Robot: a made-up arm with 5 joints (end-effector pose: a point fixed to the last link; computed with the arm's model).
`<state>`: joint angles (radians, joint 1 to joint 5).
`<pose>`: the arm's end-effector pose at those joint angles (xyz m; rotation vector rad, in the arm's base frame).
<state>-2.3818 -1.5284 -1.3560 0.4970 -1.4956</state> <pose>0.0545 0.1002 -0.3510 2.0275 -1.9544 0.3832</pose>
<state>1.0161 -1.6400 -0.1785 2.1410 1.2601</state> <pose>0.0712 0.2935 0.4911 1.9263 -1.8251 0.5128</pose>
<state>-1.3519 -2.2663 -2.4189 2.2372 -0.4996</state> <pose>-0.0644 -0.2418 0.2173 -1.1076 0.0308 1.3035</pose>
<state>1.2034 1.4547 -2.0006 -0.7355 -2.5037</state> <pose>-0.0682 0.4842 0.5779 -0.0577 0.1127 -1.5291</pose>
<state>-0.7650 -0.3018 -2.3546 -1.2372 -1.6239</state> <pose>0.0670 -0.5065 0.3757 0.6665 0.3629 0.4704</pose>
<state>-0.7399 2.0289 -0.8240 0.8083 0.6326</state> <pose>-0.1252 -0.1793 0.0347 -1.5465 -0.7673 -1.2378</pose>
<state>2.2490 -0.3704 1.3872 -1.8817 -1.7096</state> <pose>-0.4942 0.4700 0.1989 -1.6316 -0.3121 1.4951</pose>
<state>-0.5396 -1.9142 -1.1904 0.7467 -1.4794</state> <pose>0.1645 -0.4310 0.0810 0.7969 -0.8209 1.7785</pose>
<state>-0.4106 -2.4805 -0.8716 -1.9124 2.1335</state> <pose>0.2168 -0.0167 -0.3506 1.5265 -0.9365 2.1488</pose>
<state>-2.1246 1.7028 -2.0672 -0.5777 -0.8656</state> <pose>-0.0821 -0.1865 -0.1009 1.0497 1.2703 -1.2663</pose>
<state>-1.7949 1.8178 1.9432 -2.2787 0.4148</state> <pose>-0.0934 -0.5083 -0.1541 -0.6839 -0.3571 -1.3652</pose>
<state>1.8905 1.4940 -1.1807 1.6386 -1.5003</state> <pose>-0.1126 -0.0932 -0.1013 -2.2396 -2.1916 0.1570</pose>
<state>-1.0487 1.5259 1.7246 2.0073 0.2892</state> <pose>-0.0962 -0.2457 0.3181 0.3978 0.3465 -1.5071</pose>
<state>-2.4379 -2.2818 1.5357 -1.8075 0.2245</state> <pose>0.1439 -0.2425 -0.4644 -0.6493 0.2815 0.8302</pose>
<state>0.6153 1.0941 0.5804 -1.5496 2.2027</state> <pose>-0.4370 0.5296 -0.1096 -0.5914 -0.4000 -1.0396</pose>
